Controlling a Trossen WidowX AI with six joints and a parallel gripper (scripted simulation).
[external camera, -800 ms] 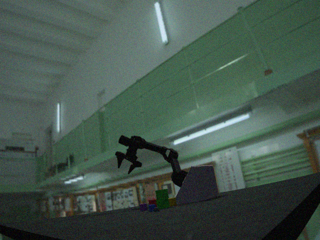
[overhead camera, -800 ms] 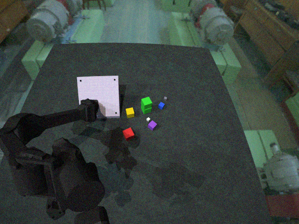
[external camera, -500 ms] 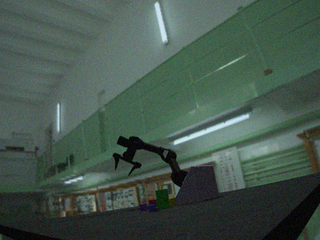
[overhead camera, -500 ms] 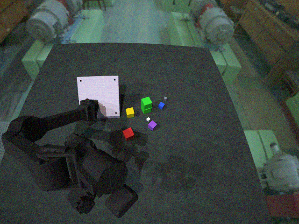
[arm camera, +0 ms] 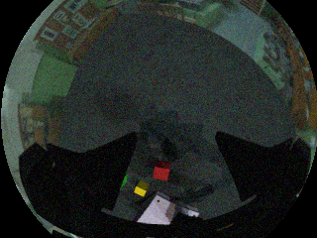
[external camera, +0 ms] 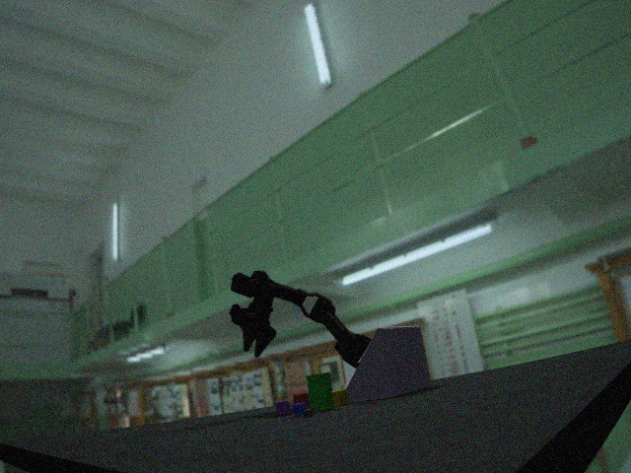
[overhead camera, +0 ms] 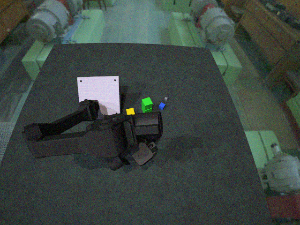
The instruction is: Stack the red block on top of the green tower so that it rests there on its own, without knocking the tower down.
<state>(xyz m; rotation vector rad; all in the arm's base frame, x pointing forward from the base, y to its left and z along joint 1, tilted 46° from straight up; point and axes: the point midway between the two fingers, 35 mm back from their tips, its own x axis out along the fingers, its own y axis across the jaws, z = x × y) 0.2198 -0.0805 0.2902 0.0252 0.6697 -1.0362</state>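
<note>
Now: the red block 5 cm behind my gripper tip, 14 cm to the left of it and 15 cm below it. The rest, counted from my gripper tip: yellow block (4 cm behind, 26 cm to the left, 15 cm below); small white cube (5 cm ahead, 23 cm to the left, 16 cm below); purple block (7 cm ahead, 19 cm to the left, 15 cm below).
</note>
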